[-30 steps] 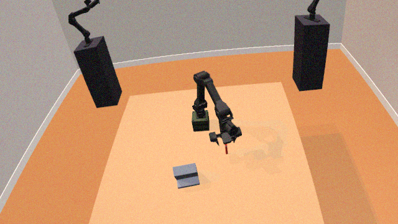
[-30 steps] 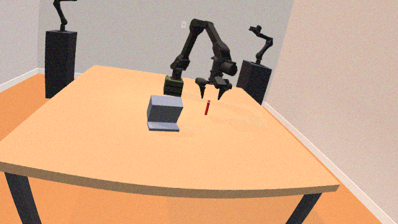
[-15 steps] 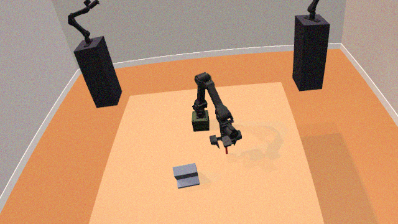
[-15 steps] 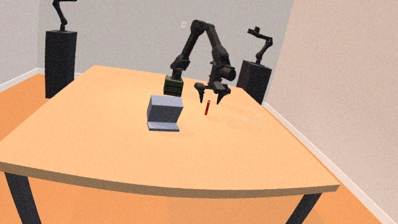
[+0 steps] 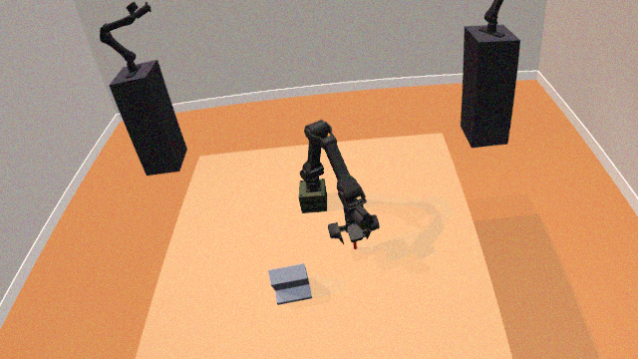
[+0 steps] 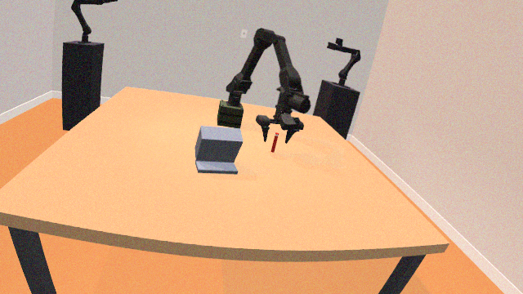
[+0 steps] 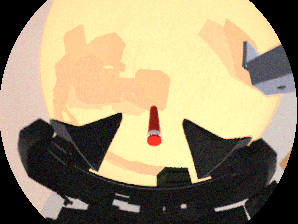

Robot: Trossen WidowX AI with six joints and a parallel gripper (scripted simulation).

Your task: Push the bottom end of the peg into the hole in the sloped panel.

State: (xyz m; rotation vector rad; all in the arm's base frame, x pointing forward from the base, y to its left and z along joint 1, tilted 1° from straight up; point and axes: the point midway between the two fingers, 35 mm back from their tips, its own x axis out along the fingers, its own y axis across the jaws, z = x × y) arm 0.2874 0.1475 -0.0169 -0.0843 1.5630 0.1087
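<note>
Now: gripper tip 20 mm below the red peg. Also, from my gripper tip: grey-blue sloped panel: 250 mm to the right, 170 mm ahead, 30 mm above; flat foot: 240 mm to the right, 190 mm ahead, 40 mm below.
</note>
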